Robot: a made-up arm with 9 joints.
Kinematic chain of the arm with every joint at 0, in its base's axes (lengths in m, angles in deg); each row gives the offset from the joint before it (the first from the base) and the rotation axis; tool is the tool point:
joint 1: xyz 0 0 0.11 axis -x
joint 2: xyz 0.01 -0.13 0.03 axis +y
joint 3: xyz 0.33 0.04 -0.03 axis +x
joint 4: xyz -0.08 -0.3 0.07 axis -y
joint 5: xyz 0 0.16 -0.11 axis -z
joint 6: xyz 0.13 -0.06 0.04 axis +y
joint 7: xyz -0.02 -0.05 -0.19 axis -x
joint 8: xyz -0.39 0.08 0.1 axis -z
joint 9: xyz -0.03 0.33 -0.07 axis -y
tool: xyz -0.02 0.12 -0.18
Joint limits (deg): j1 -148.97..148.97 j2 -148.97..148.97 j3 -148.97..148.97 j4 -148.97..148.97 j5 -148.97..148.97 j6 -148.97..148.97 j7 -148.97..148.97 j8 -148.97..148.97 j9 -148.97..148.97
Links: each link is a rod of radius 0.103 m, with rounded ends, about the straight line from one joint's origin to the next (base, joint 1, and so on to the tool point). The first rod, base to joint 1, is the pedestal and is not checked.
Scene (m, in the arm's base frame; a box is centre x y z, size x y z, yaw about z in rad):
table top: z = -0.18
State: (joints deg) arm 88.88 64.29 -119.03 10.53 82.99 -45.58 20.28 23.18 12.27
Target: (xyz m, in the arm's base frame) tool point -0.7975 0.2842 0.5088
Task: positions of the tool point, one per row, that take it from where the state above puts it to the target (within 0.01 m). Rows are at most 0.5 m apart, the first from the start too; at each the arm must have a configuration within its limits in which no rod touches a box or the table.
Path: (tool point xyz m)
1: 0.5631 -0.5363 0.6709
2: 0.1765 -0.5312 0.9063
3: -0.2535 -0.3333 0.9904
4: -0.6102 -0.0171 0.8544
5: -0.7975 0.2842 0.5089

